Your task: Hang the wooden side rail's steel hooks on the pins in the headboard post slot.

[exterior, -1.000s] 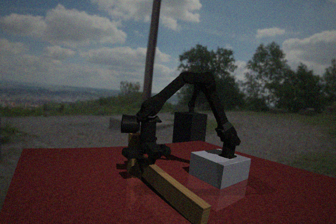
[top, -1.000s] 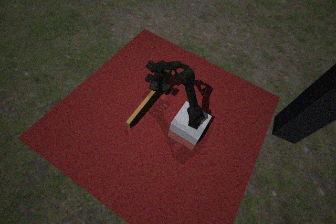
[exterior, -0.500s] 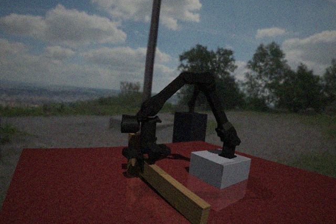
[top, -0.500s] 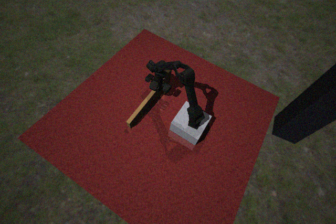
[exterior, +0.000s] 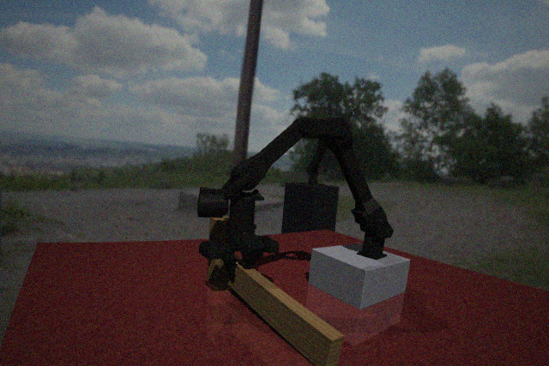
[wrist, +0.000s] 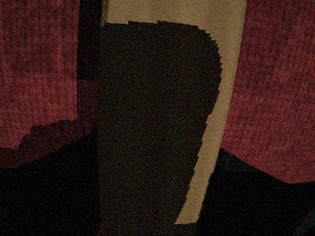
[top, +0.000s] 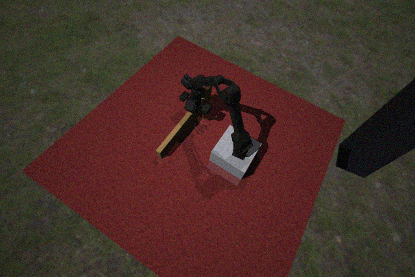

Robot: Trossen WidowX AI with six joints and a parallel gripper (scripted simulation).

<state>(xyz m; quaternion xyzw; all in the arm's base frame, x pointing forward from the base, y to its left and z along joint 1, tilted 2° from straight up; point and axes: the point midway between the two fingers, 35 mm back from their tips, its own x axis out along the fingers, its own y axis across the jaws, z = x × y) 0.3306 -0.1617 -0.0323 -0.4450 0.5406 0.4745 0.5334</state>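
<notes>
My gripper tip is now 100 mm to the left of the wooden headboard post, 40 mm below it and 20 mm past it.
</notes>
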